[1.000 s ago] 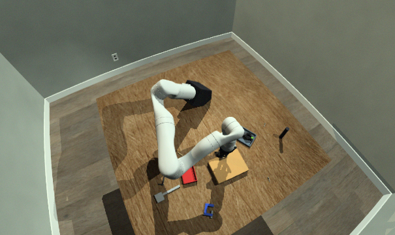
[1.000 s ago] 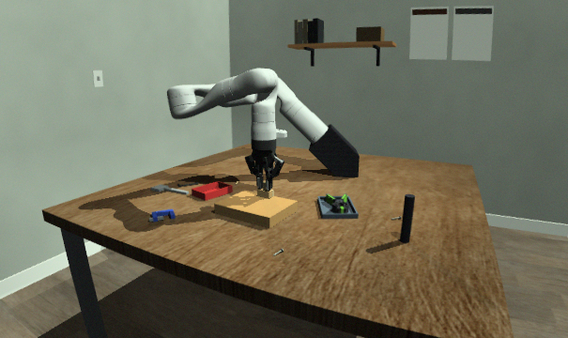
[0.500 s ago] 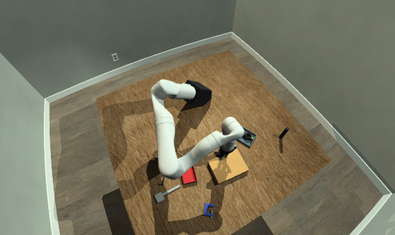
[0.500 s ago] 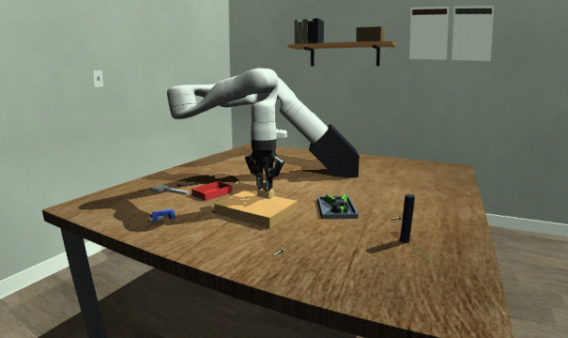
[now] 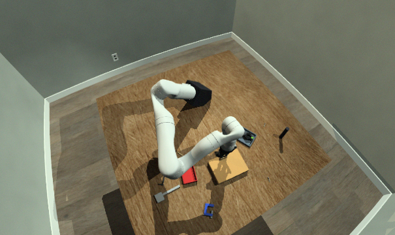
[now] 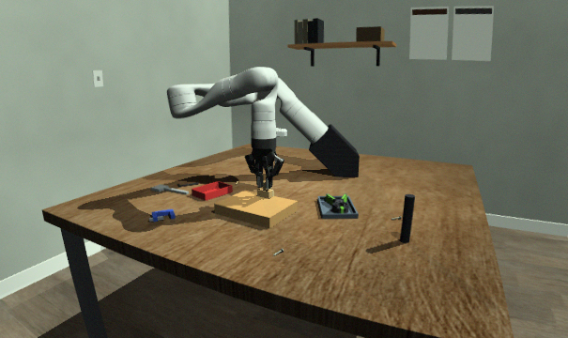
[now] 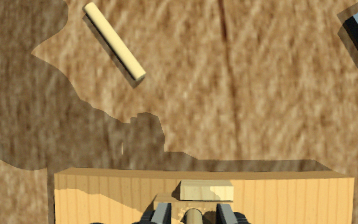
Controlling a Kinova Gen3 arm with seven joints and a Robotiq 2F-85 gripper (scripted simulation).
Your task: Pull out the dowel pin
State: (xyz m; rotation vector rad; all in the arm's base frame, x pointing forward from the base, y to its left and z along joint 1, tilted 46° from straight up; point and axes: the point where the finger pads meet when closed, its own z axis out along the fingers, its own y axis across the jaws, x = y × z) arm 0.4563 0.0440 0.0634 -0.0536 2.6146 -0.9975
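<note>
Now: the dowel pin 2 cm below my hand. Also, from my hand: thin pale stick (12 cm behind, 7 cm below, 5 cm to the right); then small wooden block (4 cm below); then tan bench board (5 cm below, 5 cm ahead).
</note>
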